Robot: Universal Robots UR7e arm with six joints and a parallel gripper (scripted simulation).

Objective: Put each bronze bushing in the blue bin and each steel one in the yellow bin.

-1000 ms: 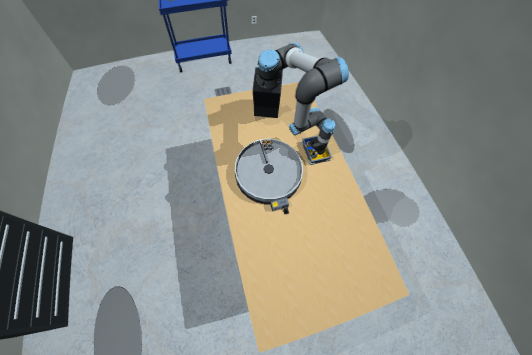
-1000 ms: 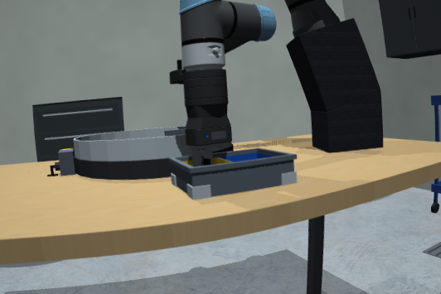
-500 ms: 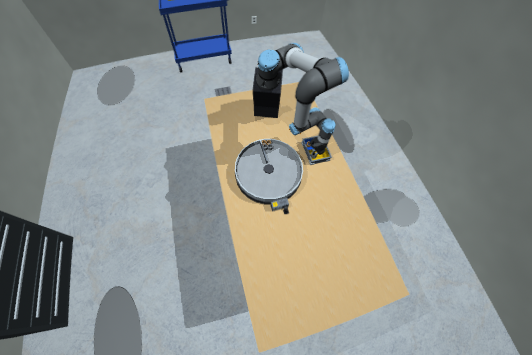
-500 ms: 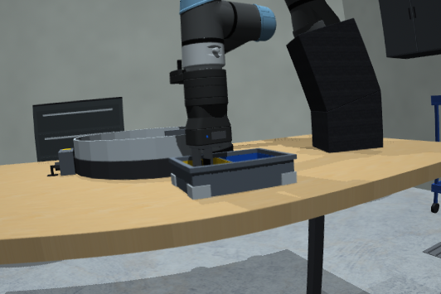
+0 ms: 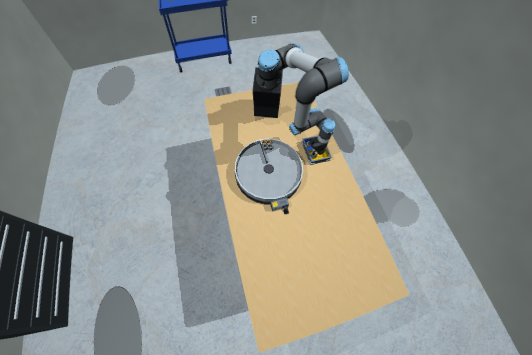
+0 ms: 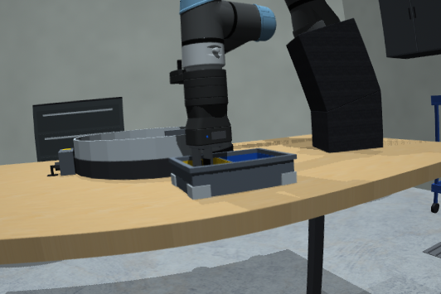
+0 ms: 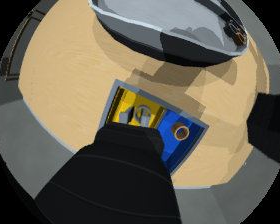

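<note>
Now: hand 30 mm past the grey two-part tray and 40 mm to the right of it. Round my hand: round grey turntable (20 mm behind, 330 mm to the right, 20 mm above).
</note>
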